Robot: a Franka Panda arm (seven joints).
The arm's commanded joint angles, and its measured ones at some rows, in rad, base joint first. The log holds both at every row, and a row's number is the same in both.
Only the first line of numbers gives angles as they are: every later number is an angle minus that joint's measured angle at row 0.
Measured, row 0: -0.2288 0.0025 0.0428 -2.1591 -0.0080 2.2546 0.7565
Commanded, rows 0 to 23: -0.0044 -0.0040 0.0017 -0.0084 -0.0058 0.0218 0.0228; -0.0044 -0.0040 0.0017 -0.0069 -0.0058 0.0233 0.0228; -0.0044 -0.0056 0.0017 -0.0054 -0.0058 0.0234 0.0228; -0.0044 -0.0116 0.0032 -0.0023 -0.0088 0.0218 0.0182; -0.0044 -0.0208 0.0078 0.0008 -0.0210 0.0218 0.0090; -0.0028 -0.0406 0.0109 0.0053 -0.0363 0.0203 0.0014; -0.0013 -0.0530 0.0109 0.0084 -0.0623 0.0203 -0.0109; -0.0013 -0.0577 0.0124 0.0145 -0.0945 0.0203 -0.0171; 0.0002 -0.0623 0.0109 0.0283 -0.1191 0.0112 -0.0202; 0.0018 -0.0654 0.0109 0.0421 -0.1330 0.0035 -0.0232; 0.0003 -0.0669 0.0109 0.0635 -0.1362 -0.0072 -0.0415; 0.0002 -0.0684 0.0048 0.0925 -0.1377 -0.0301 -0.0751; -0.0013 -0.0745 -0.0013 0.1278 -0.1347 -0.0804 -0.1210; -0.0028 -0.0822 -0.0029 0.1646 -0.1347 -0.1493 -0.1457; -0.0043 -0.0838 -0.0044 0.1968 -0.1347 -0.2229 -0.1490; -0.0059 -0.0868 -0.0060 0.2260 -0.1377 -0.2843 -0.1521; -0.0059 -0.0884 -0.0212 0.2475 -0.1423 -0.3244 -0.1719; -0.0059 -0.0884 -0.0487 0.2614 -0.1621 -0.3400 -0.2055; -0.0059 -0.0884 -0.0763 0.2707 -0.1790 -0.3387 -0.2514; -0.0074 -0.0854 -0.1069 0.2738 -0.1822 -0.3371 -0.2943; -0.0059 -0.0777 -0.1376 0.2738 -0.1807 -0.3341 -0.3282; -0.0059 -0.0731 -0.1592 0.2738 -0.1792 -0.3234 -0.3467; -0.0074 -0.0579 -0.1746 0.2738 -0.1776 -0.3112 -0.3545; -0.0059 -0.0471 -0.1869 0.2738 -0.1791 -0.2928 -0.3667
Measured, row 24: -0.0066 -0.0869 -0.1534 0.2571 -0.1642 -0.3182 -0.3252
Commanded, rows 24 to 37: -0.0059 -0.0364 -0.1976 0.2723 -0.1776 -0.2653 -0.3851; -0.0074 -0.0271 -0.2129 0.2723 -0.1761 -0.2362 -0.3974; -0.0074 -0.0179 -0.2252 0.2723 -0.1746 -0.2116 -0.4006; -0.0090 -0.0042 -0.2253 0.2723 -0.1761 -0.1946 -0.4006; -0.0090 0.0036 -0.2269 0.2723 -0.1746 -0.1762 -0.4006; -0.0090 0.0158 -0.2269 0.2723 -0.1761 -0.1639 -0.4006; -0.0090 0.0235 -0.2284 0.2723 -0.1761 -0.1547 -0.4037; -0.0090 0.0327 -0.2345 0.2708 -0.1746 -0.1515 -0.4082; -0.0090 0.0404 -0.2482 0.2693 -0.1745 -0.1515 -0.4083; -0.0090 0.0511 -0.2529 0.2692 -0.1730 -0.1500 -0.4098; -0.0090 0.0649 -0.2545 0.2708 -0.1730 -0.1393 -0.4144; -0.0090 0.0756 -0.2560 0.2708 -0.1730 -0.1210 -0.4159; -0.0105 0.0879 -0.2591 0.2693 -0.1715 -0.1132 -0.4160; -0.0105 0.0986 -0.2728 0.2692 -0.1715 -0.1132 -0.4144
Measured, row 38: -0.0092 0.0614 -0.2543 0.2573 -0.1642 -0.1395 -0.3964
